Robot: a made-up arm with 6 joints. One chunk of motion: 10 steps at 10 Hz.
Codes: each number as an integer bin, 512 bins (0 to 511) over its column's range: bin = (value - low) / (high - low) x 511, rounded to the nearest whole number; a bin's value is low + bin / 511 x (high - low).
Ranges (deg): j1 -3..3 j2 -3..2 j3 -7..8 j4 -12..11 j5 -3..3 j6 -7..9
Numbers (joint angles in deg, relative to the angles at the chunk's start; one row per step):
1: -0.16 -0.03 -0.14 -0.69 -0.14 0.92
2: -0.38 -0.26 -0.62 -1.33 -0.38 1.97
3: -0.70 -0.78 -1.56 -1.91 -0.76 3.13
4: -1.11 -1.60 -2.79 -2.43 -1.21 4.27
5: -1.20 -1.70 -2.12 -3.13 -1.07 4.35
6: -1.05 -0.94 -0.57 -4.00 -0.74 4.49
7: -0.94 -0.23 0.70 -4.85 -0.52 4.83
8: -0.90 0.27 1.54 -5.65 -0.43 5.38
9: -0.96 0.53 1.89 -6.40 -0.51 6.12
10: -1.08 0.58 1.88 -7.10 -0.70 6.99
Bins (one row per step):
1: 242 304 234 251 244 253
2: 223 280 217 237 223 286
3: 196 227 185 224 191 324
4: 161 143 143 213 152 360
5: 153 133 166 197 164 362
6: 166 211 219 178 192 367
7: 175 283 262 159 211 378
8: 179 334 291 141 219 395
9: 174 361 303 124 212 419
10: 164 366 303 109 196 447

